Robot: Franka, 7 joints.
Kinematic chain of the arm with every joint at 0, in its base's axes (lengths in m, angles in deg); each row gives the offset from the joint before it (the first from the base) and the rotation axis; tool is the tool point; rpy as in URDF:
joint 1: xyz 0 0 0.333 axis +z
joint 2: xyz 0 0 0 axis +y
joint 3: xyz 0 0 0.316 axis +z
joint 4: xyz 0.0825 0 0 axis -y
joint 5: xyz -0.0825 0 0.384 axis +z
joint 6: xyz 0 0 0 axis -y
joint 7: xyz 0.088 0 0 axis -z
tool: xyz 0 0 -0.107 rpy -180 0 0
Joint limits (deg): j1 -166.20..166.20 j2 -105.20..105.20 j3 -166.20..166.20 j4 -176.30..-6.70 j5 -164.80..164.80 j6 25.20..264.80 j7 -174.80..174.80
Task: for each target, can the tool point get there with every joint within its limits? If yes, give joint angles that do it. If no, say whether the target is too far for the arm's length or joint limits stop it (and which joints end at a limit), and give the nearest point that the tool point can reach.
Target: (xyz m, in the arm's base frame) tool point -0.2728 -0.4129 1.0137
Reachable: yes | joints -117.79 13.03 -8.17 -47.20 1.28 178.75 -122.40
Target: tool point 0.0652 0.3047 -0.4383
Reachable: no: joint limits stop it (at a limit: joint 2) | nearest point 0.0644 0.3012 -0.3602 | short by 0.078 m
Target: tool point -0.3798 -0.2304 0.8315
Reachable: yes | joints -86.22 37.28 -92.76 -59.21 -59.93 48.03 -41.09
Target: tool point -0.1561 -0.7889 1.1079
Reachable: no: too far | nearest point -0.1199 -0.6060 0.9283 | short by 0.259 m
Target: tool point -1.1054 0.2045 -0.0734
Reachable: no: too far | nearest point -0.7933 0.1468 0.0413 | short by 0.337 m
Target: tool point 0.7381 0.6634 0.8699
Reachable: no: too far | nearest point 0.5612 0.5044 0.7412 | short by 0.270 m
